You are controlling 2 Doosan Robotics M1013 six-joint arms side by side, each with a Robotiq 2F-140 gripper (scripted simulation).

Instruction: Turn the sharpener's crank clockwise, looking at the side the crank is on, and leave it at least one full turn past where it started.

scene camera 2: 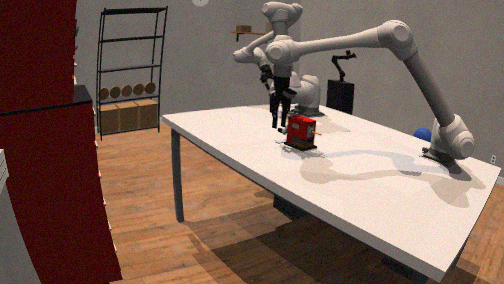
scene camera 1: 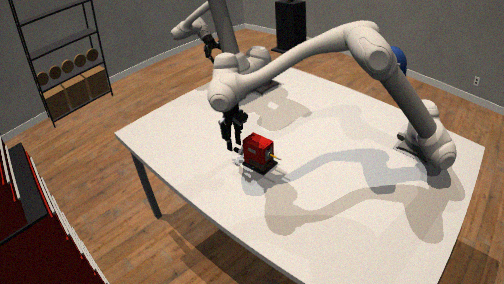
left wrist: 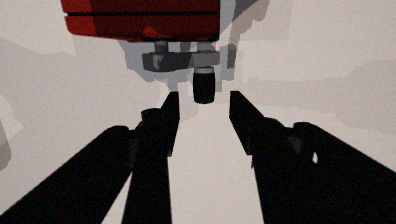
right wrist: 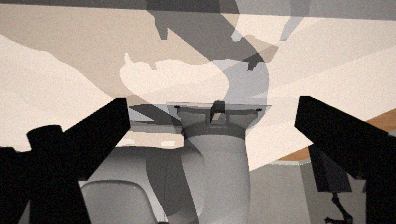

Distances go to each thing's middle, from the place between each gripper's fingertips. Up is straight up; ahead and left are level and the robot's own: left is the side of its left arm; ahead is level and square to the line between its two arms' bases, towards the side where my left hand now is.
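Labels:
I can see the black handle (left wrist: 203, 78), which is 4 cm below my left hand and 2 cm to the left of it.
Counted from my right hand, the handle is 70 mm below, 610 mm ahead and 720 mm to the left. So, going by its middle, the handle is nearer to my left hand than to my right hand.

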